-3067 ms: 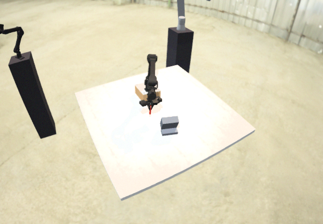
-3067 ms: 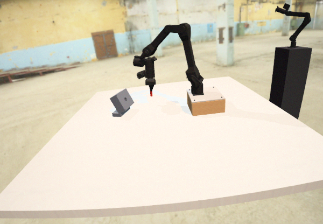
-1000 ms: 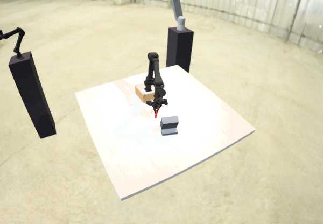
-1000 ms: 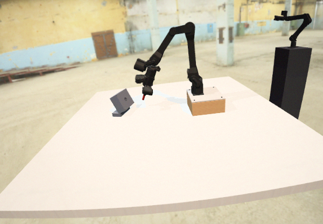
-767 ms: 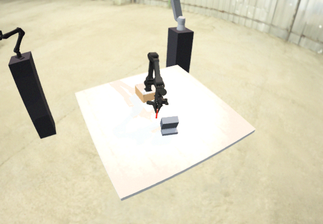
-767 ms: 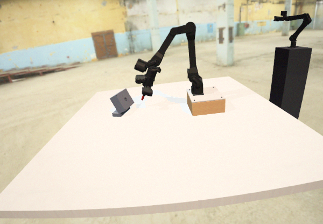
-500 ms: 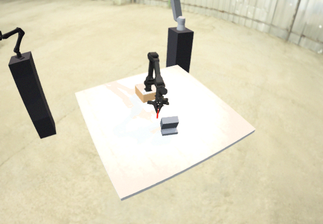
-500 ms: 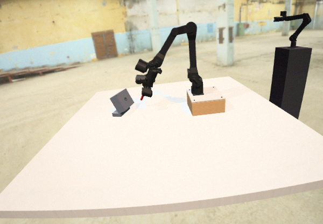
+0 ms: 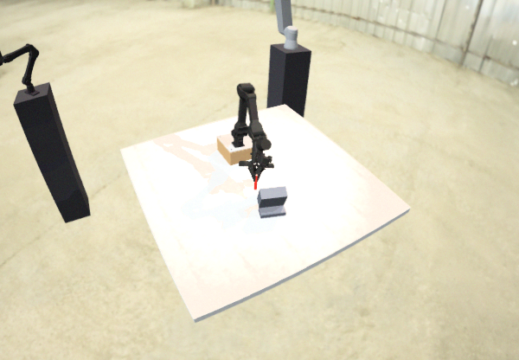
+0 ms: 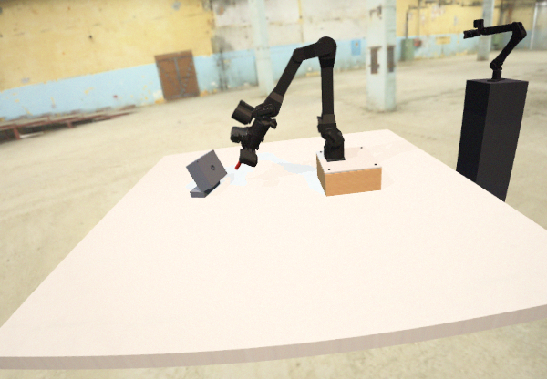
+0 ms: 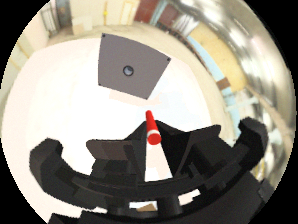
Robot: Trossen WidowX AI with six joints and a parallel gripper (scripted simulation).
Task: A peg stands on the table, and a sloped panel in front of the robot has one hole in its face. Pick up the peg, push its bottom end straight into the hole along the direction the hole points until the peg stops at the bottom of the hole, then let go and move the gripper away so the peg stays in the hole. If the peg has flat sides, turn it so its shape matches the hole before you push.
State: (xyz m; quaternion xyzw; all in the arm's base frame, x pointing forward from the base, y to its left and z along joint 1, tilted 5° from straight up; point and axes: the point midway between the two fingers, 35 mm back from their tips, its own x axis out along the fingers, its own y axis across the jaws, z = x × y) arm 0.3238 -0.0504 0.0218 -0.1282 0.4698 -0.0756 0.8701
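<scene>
My gripper tip is now 13 cm short of the grey sloped panel, 3 cm to the right of it and 1 cm above it. From my gripper tip the other things lie so: thin red peg (1 cm behind, 1 cm to the left, 1 cm above).
</scene>
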